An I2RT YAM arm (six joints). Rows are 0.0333 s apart.
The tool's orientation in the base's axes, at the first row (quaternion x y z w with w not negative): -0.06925, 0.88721, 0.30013, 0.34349
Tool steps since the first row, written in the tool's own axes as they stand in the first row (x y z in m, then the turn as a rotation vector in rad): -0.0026, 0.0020, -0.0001, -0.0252, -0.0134, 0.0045; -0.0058, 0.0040, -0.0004, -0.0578, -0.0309, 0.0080; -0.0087, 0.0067, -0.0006, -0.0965, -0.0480, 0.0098; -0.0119, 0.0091, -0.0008, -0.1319, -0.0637, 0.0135; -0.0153, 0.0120, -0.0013, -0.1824, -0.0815, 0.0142; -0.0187, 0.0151, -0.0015, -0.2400, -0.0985, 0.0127; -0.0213, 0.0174, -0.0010, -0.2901, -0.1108, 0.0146; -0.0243, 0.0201, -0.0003, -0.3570, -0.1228, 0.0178; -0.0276, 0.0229, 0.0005, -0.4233, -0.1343, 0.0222
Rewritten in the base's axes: 0.0012, 0.0013, 0.0027, 0.0260, -0.0103, 0.0073; 0.0028, 0.0025, 0.0059, 0.0583, -0.0252, 0.0180; 0.0040, 0.0044, 0.0093, 0.0942, -0.0412, 0.0338; 0.0055, 0.0059, 0.0126, 0.1281, -0.0548, 0.0471; 0.0069, 0.0077, 0.0165, 0.1725, -0.0730, 0.0709; 0.0083, 0.0098, 0.0204, 0.2207, -0.0924, 0.1011; 0.0098, 0.0117, 0.0229, 0.2636, -0.1055, 0.1266; 0.0115, 0.0141, 0.0257, 0.3199, -0.1189, 0.1625; 0.0136, 0.0165, 0.0288, 0.3762, -0.1312, 0.1975
